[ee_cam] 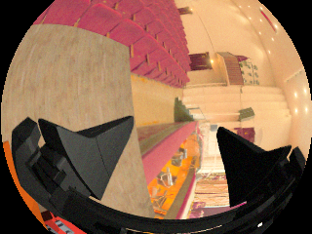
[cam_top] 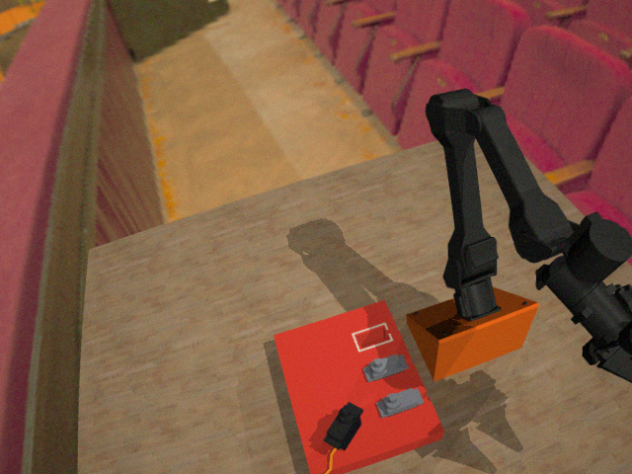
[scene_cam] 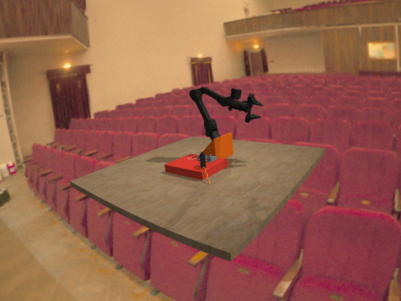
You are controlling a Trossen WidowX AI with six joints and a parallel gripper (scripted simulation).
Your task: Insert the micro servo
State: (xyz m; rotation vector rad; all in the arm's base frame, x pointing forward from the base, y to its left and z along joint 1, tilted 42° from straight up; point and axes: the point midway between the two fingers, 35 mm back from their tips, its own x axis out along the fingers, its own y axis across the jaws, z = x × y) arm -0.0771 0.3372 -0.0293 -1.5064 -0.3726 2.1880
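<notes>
My gripper tip is 39 cm short of the red deck, 29 cm to the left of it and 28 cm above it.
</notes>
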